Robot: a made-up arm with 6 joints. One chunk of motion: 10 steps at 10 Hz.
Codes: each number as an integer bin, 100 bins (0 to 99) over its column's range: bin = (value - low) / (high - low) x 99, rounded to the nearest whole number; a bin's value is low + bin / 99 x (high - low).
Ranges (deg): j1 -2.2..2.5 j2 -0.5..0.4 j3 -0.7..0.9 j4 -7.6..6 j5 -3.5..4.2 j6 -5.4..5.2
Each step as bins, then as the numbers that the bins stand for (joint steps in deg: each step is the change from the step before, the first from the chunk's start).
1 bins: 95 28 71 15 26 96
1 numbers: 2.310 -0.245 0.447 -5.539 -1.478 4.879
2 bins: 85 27 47 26 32 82
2 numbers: 1.835 -0.255 0.060 -4.028 -1.011 3.380
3 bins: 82 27 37 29 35 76
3 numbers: 1.693 -0.255 -0.102 -3.616 -0.778 2.737
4 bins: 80 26 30 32 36 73
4 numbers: 1.598 -0.264 -0.215 -3.204 -0.700 2.416
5 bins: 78 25 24 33 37 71
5 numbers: 1.503 -0.273 -0.312 -3.067 -0.622 2.202
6 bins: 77 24 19 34 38 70
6 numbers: 1.456 -0.282 -0.393 -2.929 -0.544 2.095
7 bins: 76 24 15 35 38 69
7 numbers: 1.408 -0.282 -0.458 -2.792 -0.544 1.988
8 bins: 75 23 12 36 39 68
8 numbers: 1.361 -0.291 -0.506 -2.655 -0.467 1.881
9 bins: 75 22 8 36 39 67
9 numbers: 1.361 -0.300 -0.571 -2.655 -0.467 1.774
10 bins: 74 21 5 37 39 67
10 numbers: 1.313 -0.309 -0.619 -2.517 -0.467 1.774
